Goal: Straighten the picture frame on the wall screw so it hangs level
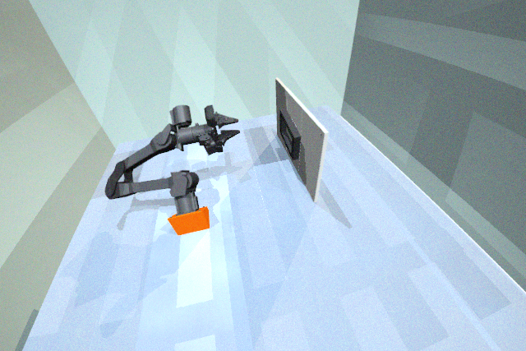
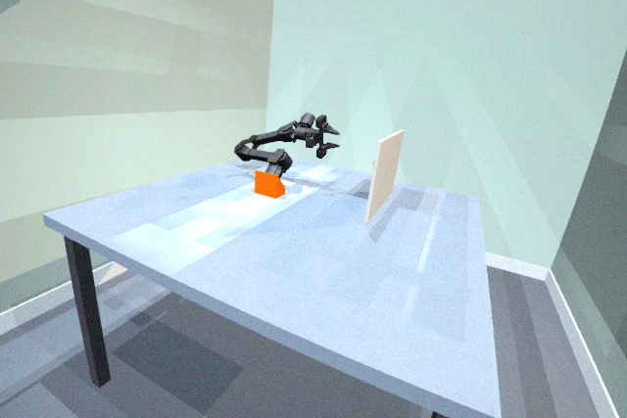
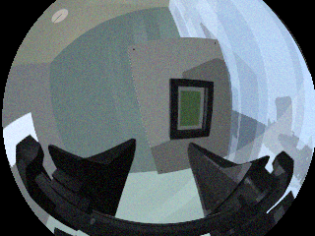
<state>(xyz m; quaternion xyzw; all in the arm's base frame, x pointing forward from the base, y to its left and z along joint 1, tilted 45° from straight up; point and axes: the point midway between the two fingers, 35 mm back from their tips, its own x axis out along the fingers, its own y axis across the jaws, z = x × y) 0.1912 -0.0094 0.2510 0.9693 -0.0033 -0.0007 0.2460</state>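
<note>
Now: gripper tip 20 cm short of the picture frame, 9 cm above it and 2 cm to the right of it. From my gripper tip the other things lie so: wall board 21 cm ahead, 10 cm below, 2 cm to the left.
</note>
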